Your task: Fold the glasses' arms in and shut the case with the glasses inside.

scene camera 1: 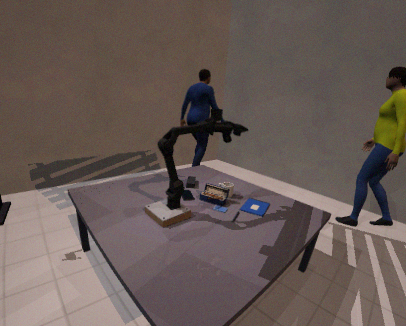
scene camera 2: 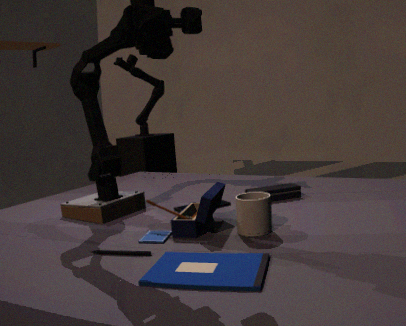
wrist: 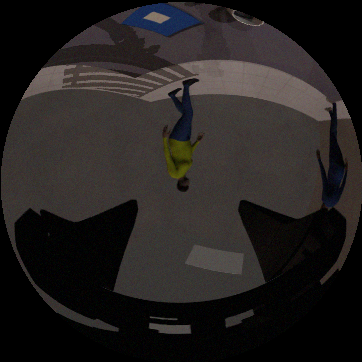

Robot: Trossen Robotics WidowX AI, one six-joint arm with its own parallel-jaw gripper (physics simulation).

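Places are measured from the arm's base along level axes (x ahead, y up, z right), in centimetres.
Pixels of known places: gripper, between the fingertips: (scene camera 1: pixel 244 128) (scene camera 2: pixel 182 10) (wrist: pixel 189 205); arm's base, origin of its link: (scene camera 1: pixel 173 206) (scene camera 2: pixel 108 198).
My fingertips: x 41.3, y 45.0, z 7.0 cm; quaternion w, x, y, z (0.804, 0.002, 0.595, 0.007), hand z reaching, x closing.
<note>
For each thing: its middle in the pictures, then the offset to it from my fingertips. "pt": a spot on its surface instead.
- dark blue glasses case, a spot on its surface: (scene camera 2: pixel 183 229) pt dx -6.9, dy -47.7, dz -2.2 cm
- brown glasses, middle of its body: (scene camera 2: pixel 173 210) (scene camera 1: pixel 209 198) dx -15.1, dy -45.4, dz -7.8 cm
- mug, middle of its body: (scene camera 2: pixel 254 210) (scene camera 1: pixel 225 188) dx +4.8, dy -45.0, dz -14.2 cm
- light blue cloth, middle of its body: (scene camera 2: pixel 156 236) (scene camera 1: pixel 220 208) dx -12.8, dy -49.5, dz +1.1 cm
- dark pen, middle of its body: (scene camera 2: pixel 119 252) (scene camera 1: pixel 235 216) dx -11.3, dy -49.2, dz +13.5 cm
- blue notebook, middle of its body: (scene camera 2: pixel 207 269) (scene camera 1: pixel 255 206) dx +10.2, dy -49.3, dz +10.2 cm
- black box, middle of its body: (scene camera 2: pixel 273 193) (scene camera 1: pixel 191 181) dx -6.5, dy -48.0, dz -42.0 cm
The dark blue glasses case (scene camera 1: pixel 212 200) (scene camera 2: pixel 183 229) stands on the table with its lid (scene camera 2: pixel 212 202) raised, tilted back on the mug's side. The brown glasses (scene camera 1: pixel 213 195) (scene camera 2: pixel 166 209) are in the case; one arm sticks out past the rim, up and to the left in the scene camera 2 view. The other arm's position is too small to tell. My gripper (scene camera 1: pixel 243 129) (wrist: pixel 189 205) is open and empty, high above the table and well away from the case. The case does not show in the wrist view.
A mug (scene camera 2: pixel 253 216) stands close behind the lid. A light blue cloth (scene camera 1: pixel 220 209) (scene camera 2: pixel 155 237), a dark pen (scene camera 1: pixel 236 216) (scene camera 2: pixel 125 253) and a blue notebook (scene camera 1: pixel 263 207) (scene camera 2: pixel 235 271) (wrist: pixel 180 22) lie near the case. A black box (scene camera 1: pixel 191 181) (scene camera 2: pixel 282 193) lies farther back. Two people stand beyond the table.
</note>
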